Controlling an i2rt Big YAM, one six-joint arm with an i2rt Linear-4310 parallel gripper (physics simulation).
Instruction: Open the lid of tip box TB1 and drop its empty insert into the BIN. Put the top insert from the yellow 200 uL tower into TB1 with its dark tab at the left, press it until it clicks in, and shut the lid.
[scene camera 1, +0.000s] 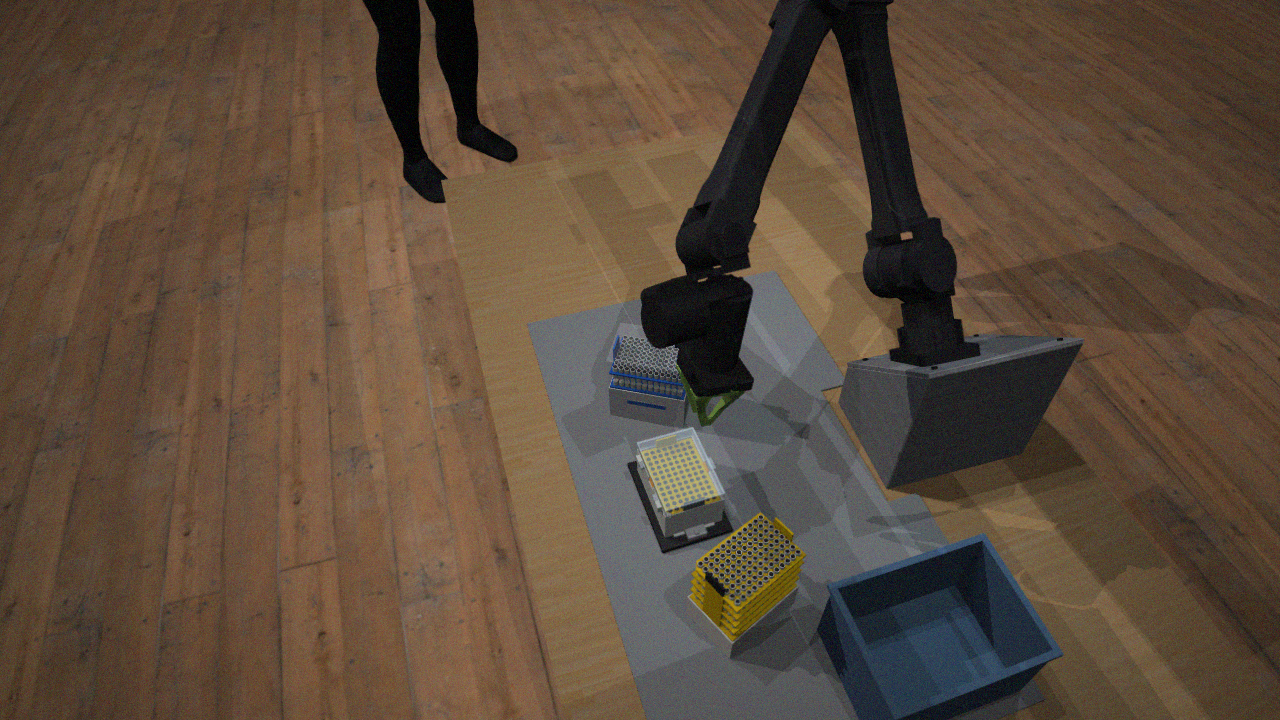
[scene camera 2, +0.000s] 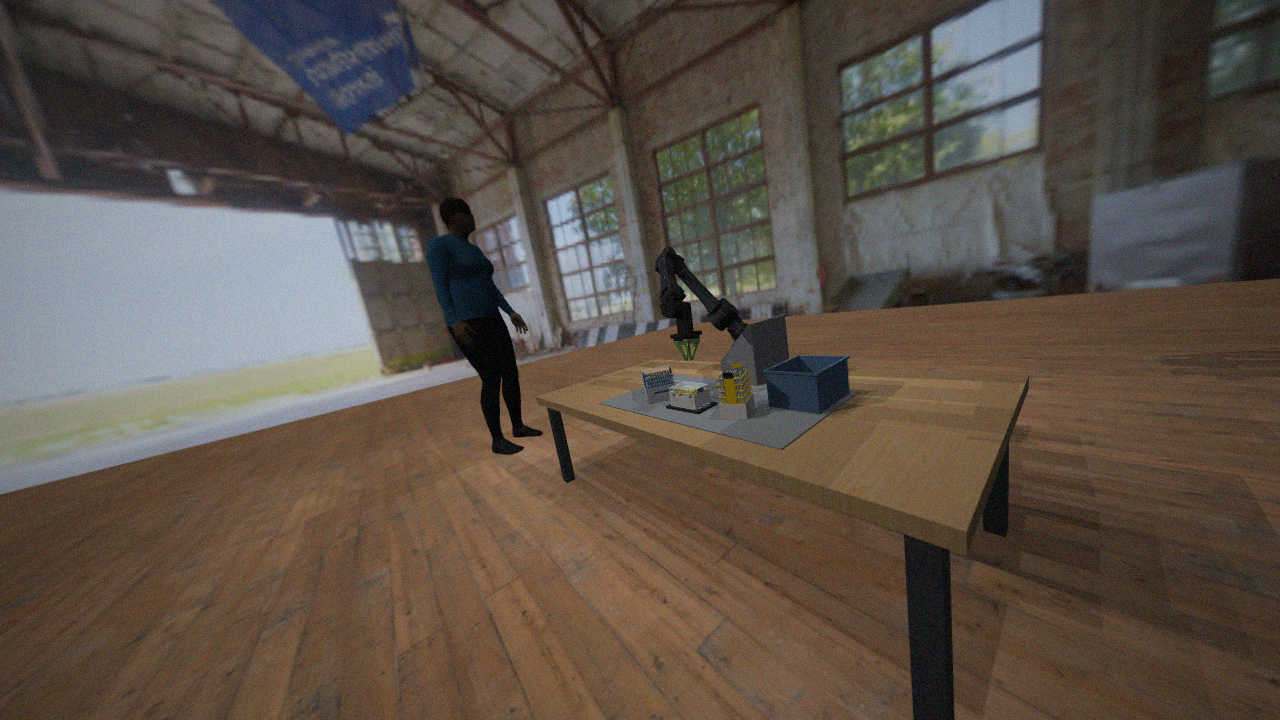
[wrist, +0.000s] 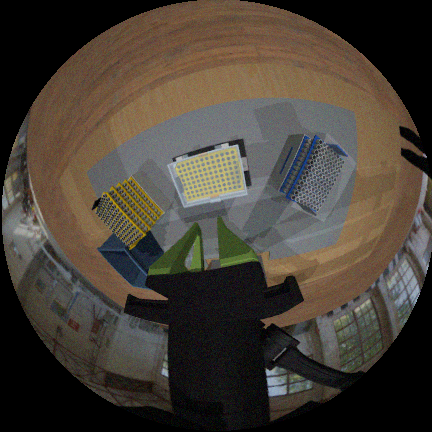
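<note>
Tip box TB1 (scene camera 1: 682, 487) (scene camera 2: 690, 395) (wrist: 209, 174) is a white box on a black base in the middle of the grey mat (scene camera 1: 573, 357) (wrist: 160, 137). A yellow insert full of holes shows in its top, and a pale see-through lid seems to lie flat over it. The yellow 200 uL tower (scene camera 1: 747, 573) (scene camera 2: 736, 387) (wrist: 127, 211) stands in front of it, near the blue BIN (scene camera 1: 949, 693) (scene camera 2: 807, 382) (wrist: 120, 259). My gripper (scene camera 1: 712, 407) (scene camera 2: 686, 347) (wrist: 208, 223) hangs above the mat just behind TB1. Its green fingers are nearly together with nothing between them.
A blue-edged tip tower (scene camera 1: 646, 372) (scene camera 2: 656, 382) (wrist: 312, 173) stands at the far end of the mat, beside my gripper. The grey robot base (scene camera 1: 957, 403) is at the right. A person (scene camera 1: 429, 89) (scene camera 2: 469, 305) stands beyond the table's (scene camera 2: 895, 447) far end.
</note>
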